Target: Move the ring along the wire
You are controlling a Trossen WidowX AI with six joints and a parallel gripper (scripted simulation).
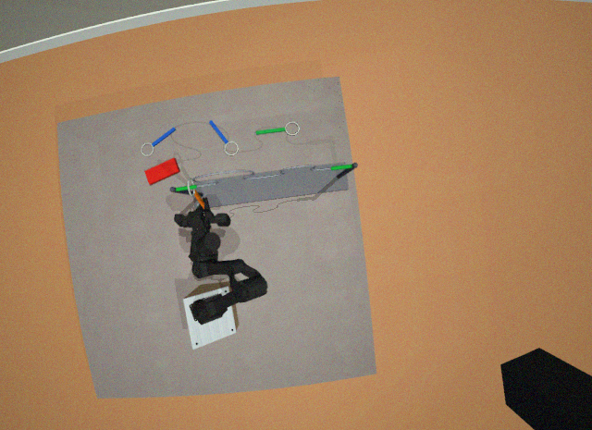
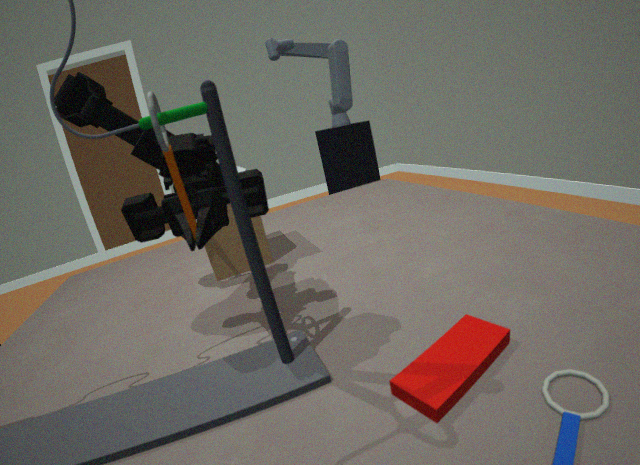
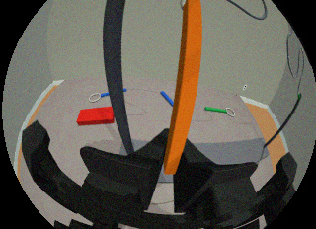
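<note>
My gripper tip is 10 cm below the ring with orange handle and 1 cm short of it. The rest, counted from my gripper tip: green-handled ring: 33 cm to the right, 21 cm ahead, 17 cm below; red block: 20 cm to the left, 17 cm below, 17 cm ahead.
</note>
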